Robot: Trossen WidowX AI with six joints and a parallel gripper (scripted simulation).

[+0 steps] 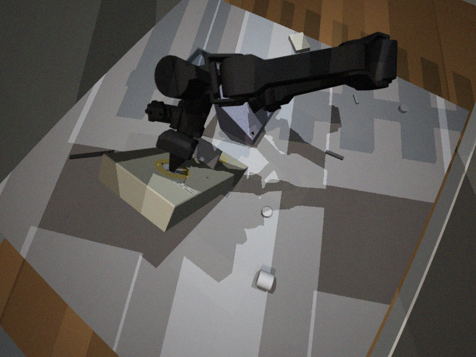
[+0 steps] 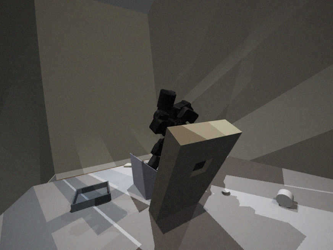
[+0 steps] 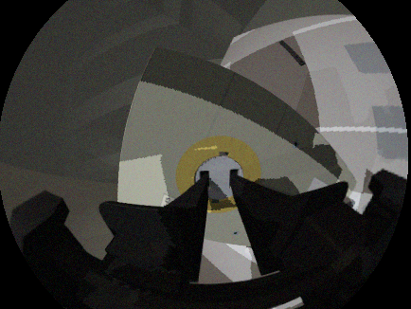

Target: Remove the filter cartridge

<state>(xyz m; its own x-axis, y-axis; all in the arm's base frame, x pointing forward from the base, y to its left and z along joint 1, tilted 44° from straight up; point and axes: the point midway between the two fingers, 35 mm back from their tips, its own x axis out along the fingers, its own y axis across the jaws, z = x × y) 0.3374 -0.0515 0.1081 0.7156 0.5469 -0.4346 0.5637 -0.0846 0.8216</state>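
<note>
Right now my gripper tip is 10 mm short of the round grey filter cartridge and 10 mm above it. Round my gripper tip: service panel (30 mm behind, 80 mm below); dark tray (370 mm behind, 330 mm to the right, 230 mm below); cream block (730 mm behind, 120 mm to the right, 230 mm below).
</note>
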